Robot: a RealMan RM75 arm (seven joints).
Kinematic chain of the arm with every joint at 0, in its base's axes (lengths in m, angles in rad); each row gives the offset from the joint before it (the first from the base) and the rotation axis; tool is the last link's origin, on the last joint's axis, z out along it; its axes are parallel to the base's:
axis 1: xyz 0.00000 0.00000 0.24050 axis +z
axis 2: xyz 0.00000 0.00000 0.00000 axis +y
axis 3: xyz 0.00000 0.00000 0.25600 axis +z
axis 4: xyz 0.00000 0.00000 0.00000 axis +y
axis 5: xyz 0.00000 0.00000 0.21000 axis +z
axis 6: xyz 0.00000 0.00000 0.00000 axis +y
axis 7: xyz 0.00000 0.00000 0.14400 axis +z
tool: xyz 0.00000 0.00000 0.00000
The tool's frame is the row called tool.
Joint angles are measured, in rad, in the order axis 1, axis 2, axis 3, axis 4, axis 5, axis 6, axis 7. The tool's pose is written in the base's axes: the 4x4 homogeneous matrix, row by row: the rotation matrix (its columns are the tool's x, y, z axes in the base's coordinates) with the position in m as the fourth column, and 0 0 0 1 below. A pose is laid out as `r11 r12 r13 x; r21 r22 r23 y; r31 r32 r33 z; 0 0 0 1`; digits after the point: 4 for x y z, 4 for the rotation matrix.
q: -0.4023, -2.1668, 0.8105, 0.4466, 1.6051, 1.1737, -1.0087
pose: 0.7255 0.6157 0.3076 -0.3014; 0.2958 -0.6824 0.6684 0.3148; 0.6215 -0.3939 -0.6772 -0.0553; 0 0 0 1
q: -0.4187, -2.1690, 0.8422, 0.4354, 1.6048, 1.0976, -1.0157
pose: 0.7429 0.6193 0.2543 -0.3039; 0.3267 -0.6669 0.6697 0.3203; 0.5843 -0.4145 -0.6977 -0.0626; 0 0 0 1
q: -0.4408, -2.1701, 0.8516, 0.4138, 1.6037, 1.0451, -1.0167
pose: 0.7490 0.6248 0.2205 -0.3043; 0.3477 -0.6540 0.6719 0.3255; 0.5640 -0.4266 -0.7071 -0.0682; 0 0 0 1
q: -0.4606, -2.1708, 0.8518, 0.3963, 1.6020, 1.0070, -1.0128
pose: 0.7537 0.6269 0.1971 -0.3040; 0.3585 -0.6436 0.6762 0.3304; 0.5508 -0.4390 -0.7099 -0.0716; 0 0 0 1
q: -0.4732, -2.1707, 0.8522, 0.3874, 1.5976, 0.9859, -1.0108
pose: 0.7559 0.6278 0.1859 -0.3032; 0.3621 -0.6374 0.6802 0.3340; 0.5455 -0.4468 -0.7091 -0.0728; 0 0 0 1
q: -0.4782, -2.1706, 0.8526, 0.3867, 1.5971, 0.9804, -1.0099
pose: 0.7584 0.6252 0.1841 -0.3023; 0.3602 -0.6376 0.6809 0.3357; 0.5431 -0.4501 -0.7088 -0.0728; 0 0 0 1
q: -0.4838, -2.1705, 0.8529, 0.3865, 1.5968, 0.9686, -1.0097
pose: 0.7617 0.6233 0.1770 -0.3020; 0.3602 -0.6344 0.6840 0.3379; 0.5386 -0.4572 -0.7077 -0.0727; 0 0 0 1
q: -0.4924, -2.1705, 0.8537, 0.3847, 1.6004, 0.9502, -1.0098
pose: 0.7676 0.6194 0.1646 -0.3018; 0.3623 -0.6312 0.6858 0.3408; 0.5286 -0.4668 -0.7090 -0.0732; 0 0 0 1
